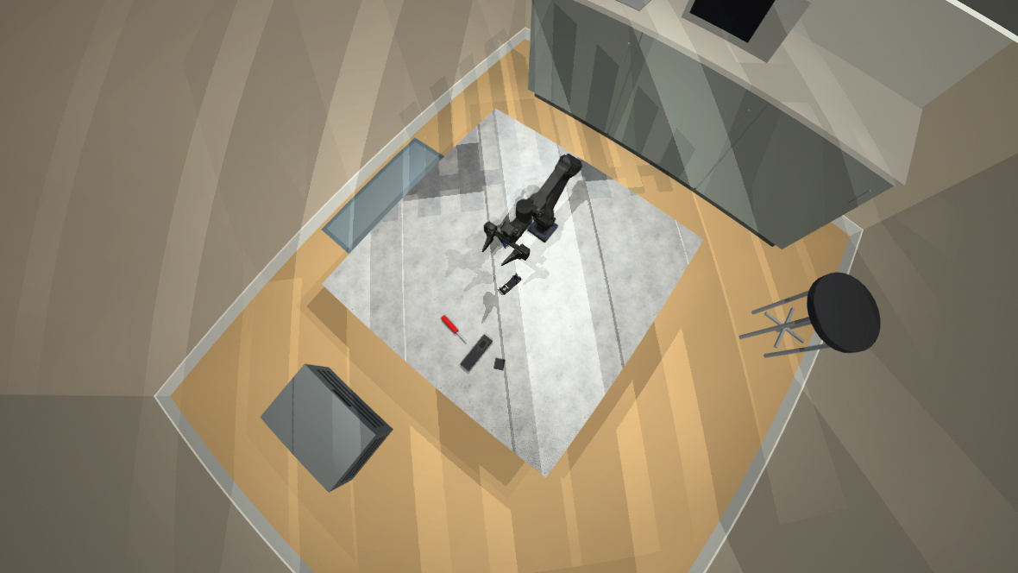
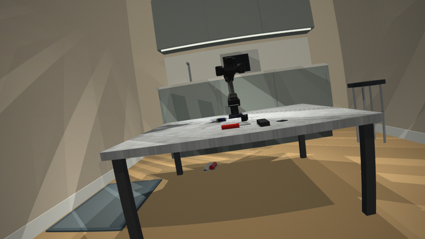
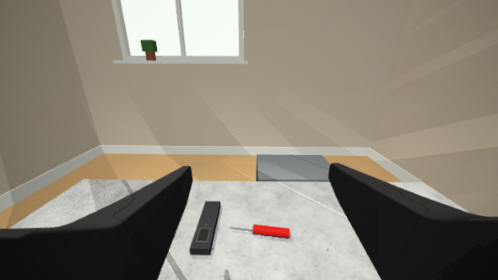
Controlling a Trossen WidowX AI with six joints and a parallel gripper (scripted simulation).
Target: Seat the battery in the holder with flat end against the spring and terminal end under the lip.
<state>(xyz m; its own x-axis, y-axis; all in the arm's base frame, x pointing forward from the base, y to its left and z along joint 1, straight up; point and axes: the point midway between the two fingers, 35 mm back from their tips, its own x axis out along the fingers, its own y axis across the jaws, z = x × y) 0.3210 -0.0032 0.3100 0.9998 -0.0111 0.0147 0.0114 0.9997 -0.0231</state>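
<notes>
My gripper tip is now 32 cm above the battery, 19 cm past it and 10 cm to the left of it. The rest, counted from my gripper tip: black battery door: 33 cm below, 26 cm ahead, 21 cm to the left; then red screwdriver: 32 cm below, 26 cm ahead, 2 cm to the right; then black remote: 32 cm below, 28 cm ahead, 11 cm to the left.
</notes>
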